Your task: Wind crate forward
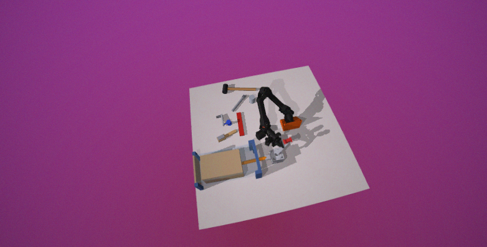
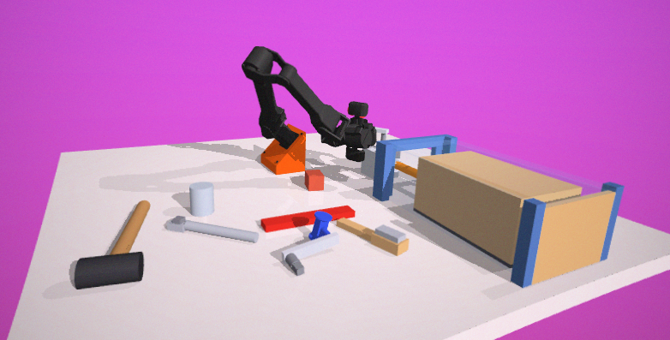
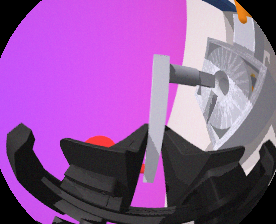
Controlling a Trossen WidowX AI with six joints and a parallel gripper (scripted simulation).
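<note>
Right now my gripper tip is 4 cm past the red knob, 3 cm to the left of it and 4 cm below it. The rest, counted from my gripper tip: red-knobbed crank (1 cm to the right, 1 cm above); then rack (45 cm ahead, 1 cm to the left, 7 cm below); then grey winch (3 cm ahead, 1 cm to the left, 12 cm below).
</note>
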